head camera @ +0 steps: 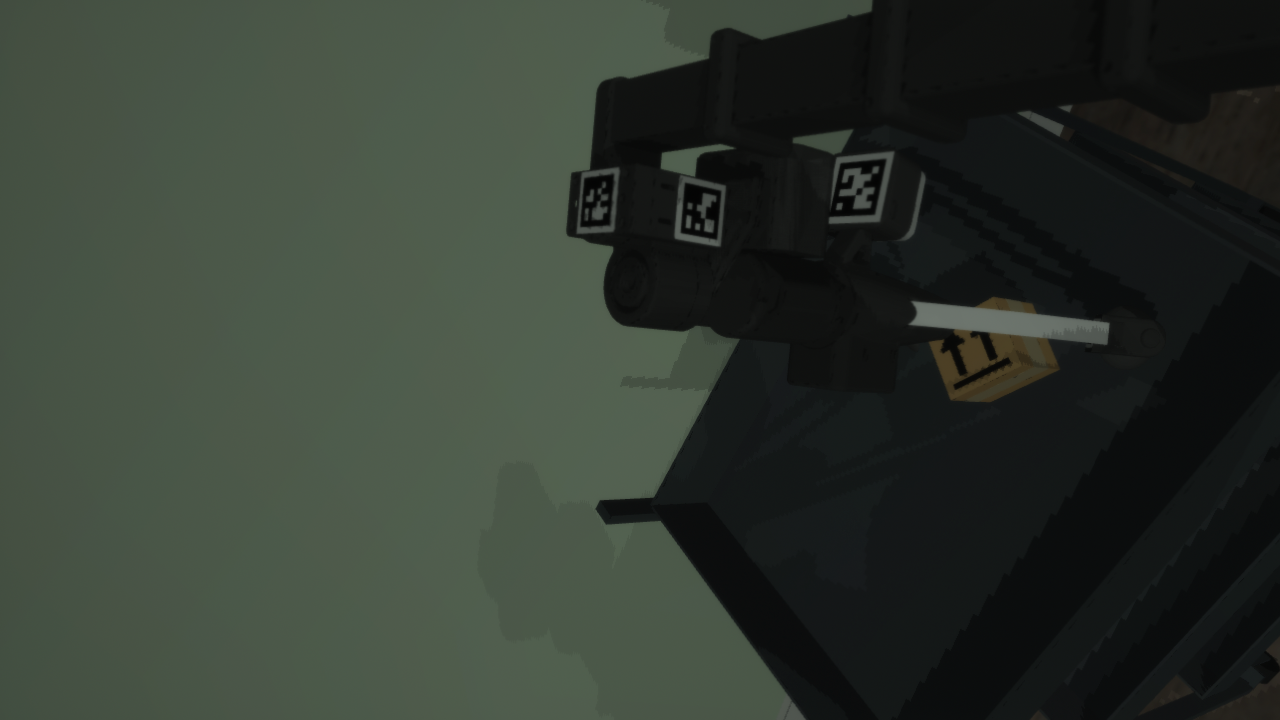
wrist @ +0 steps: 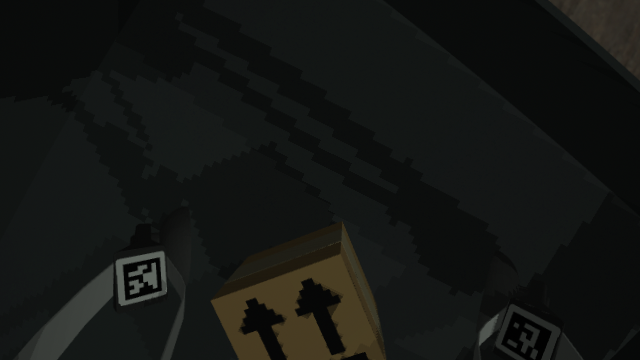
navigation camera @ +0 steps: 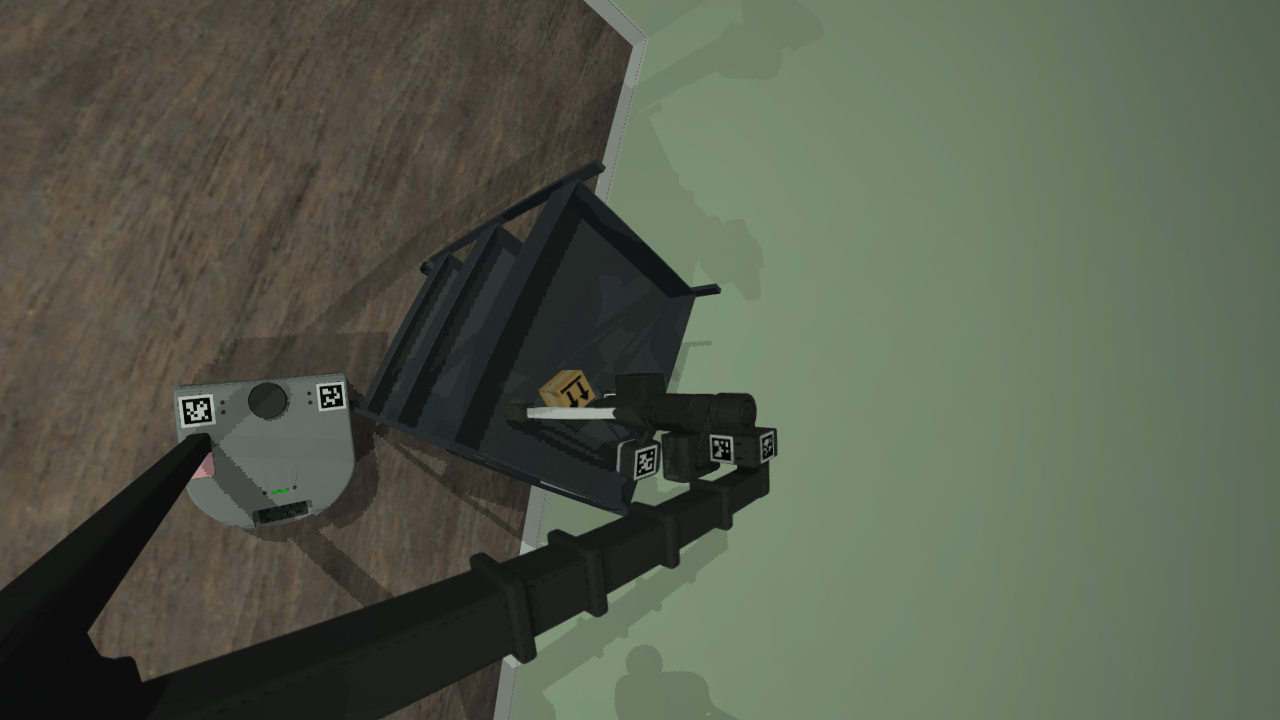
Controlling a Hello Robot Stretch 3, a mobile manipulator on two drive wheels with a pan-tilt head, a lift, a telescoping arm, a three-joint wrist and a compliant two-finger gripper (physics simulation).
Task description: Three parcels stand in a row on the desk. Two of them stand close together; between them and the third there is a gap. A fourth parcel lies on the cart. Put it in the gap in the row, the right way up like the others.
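Where they show: gripper, fingertip midpoint: [wrist: 333,256] [navigation camera: 553,403]; robot's base, link origin: [navigation camera: 267,398].
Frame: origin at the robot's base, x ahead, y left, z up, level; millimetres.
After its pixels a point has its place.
The fourth parcel [head camera: 990,368] {x 5, y -388, z 713 mm} [navigation camera: 563,390] {x 2, y -379, z 713 mm} [wrist: 299,332] {x -7, y -403, z 713 mm}, an orange-brown box with two black arrows and a bar, lies in the top tray of the dark cart [head camera: 778,617] {x 227, y -576, z 684 mm} [navigation camera: 537,259] {x 207, y -382, z 662 mm} [wrist: 540,75] {x -117, y -324, z 701 mm}. Its arrow face is turned up toward the cameras. My gripper [head camera: 1129,338] [navigation camera: 520,411] [wrist: 333,256] {x -21, y -393, z 663 mm} is open over the tray. In the wrist view its fingers stand wide, one on each side of the parcel, with space between each finger and the box. One finger crosses in front of the parcel in the head view; the other is mostly hidden. The desk and the three parcels do not show.
A green wall [head camera: 268,358] {x 50, y -887, z 1015 mm} [navigation camera: 984,358] {x 1, y -869, z 1219 mm} stands right behind the cart. My telescoping arm [head camera: 805,89] {x -97, y -302, z 1008 mm} [navigation camera: 572,577] {x -94, y -158, z 1012 mm} reaches along the cart's side to the wrist. My grey base [navigation camera: 295,438] {x -83, y -46, z 160 mm} stands on the brown floor [navigation camera: 223,179] {x 524, y 81, z 0 mm} beside the cart's lower shelves.
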